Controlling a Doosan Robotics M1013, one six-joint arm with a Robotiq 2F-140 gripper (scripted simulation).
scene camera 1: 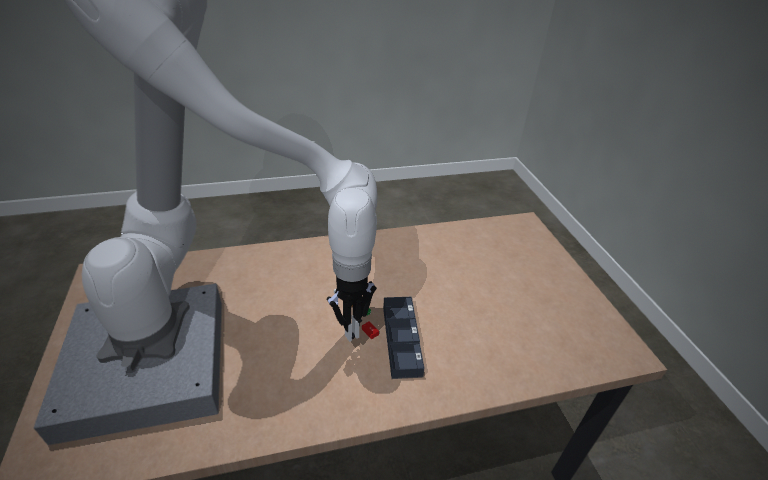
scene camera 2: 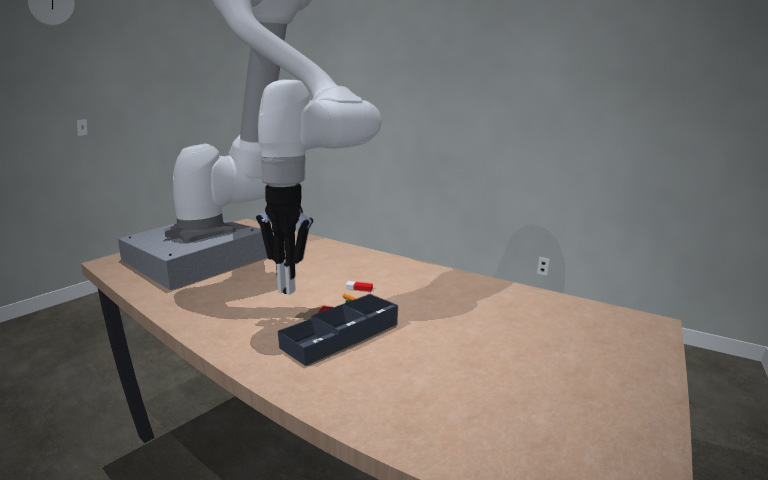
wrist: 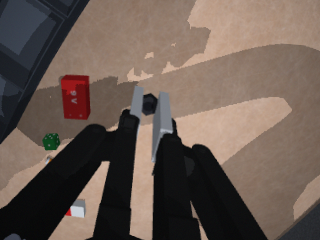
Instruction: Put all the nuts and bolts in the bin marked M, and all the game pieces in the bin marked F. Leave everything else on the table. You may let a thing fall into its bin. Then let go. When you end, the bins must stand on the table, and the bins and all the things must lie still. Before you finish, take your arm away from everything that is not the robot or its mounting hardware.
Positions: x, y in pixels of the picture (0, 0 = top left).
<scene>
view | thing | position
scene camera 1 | my gripper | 351, 336
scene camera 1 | dark three-compartment bin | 405, 356
</scene>
